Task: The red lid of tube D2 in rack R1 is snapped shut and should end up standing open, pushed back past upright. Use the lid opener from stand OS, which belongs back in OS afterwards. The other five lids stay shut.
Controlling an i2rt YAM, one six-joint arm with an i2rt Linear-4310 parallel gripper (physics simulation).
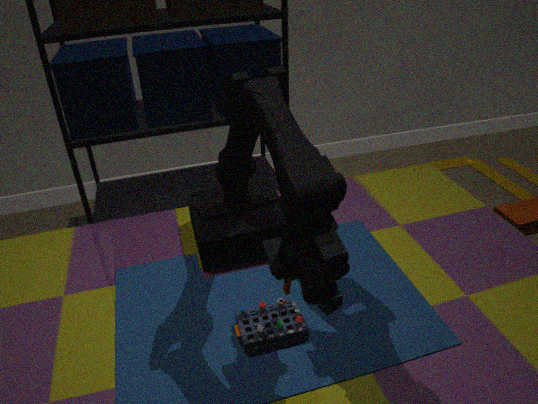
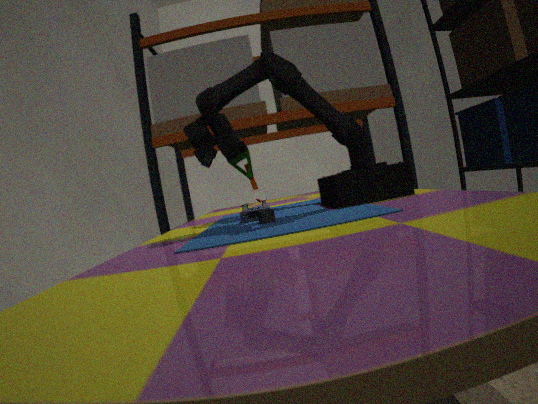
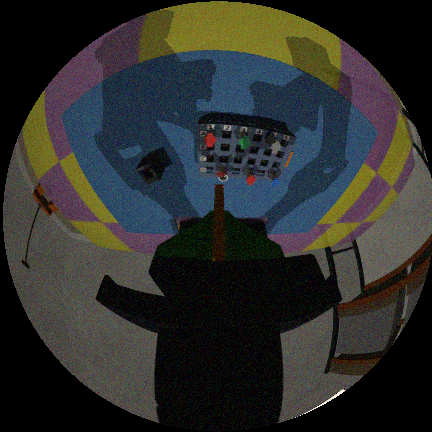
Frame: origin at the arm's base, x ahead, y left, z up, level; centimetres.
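Where they show: gripper, fingertip midpoint: (image 1: 287, 278) (image 2: 251, 177) (image 3: 218, 216); arm's base at its link origin: (image 1: 237, 204) (image 2: 362, 170).
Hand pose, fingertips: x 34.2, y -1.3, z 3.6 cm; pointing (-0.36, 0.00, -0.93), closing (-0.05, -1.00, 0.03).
Each offset is from my fingertips to the top centre of the thing. "*": to the spot under its first point. Level surfaces: height alone.
The dark tube rack R1 @[dx +0.3, dy -4.2, dz -6.4 cm] (image 1: 275, 346) (image 2: 266, 218) (image 3: 241, 120) sits on the blue mat @[dz -12.4 cm] (image 1: 147, 288) (image 2: 307, 218) (image 3: 241, 72). The red lid of D2 @[dx -1.0, dy -0.4, dz -6.4 cm] (image 1: 281, 301) (image 2: 258, 199) (image 3: 221, 175) looks tipped up, with a white tube rim showing beside it. Other lids lie flat: a red one @[* dx +3.8, dy +0.5, dz -7.5 cm] (image 3: 210, 139), a green one @[* dx +3.2, dy -3.2, dz -7.5 cm] (image 3: 244, 142), a white one @[* dx +2.9, dy -7.0, dz -7.5 cm] (image 3: 275, 146), another red one (image 3: 250, 179) and a blue one @[* dx -3.2, dy -8.3, dz -7.5 cm] (image 3: 275, 182). My gripper (image 2: 246, 168) (image 3: 219, 238) is shut on the orange lid opener @[dx +0.2, dy +0.0, dz +4.3 cm] (image 1: 287, 286) (image 2: 254, 184) (image 3: 219, 205). It holds the opener's tip a little above and behind D2. The stand OS @[dx -1.3, dy +10.8, dz -9.2 cm] (image 3: 152, 167) is a small dark block beside the rack.
The arm's dark base (image 1: 235, 236) (image 2: 367, 184) stands at the mat's back edge. A shelf rack (image 1: 284, 60) with blue bins and a second rack with orange boards (image 2: 143, 120) stand behind. The floor is purple and yellow tiles.
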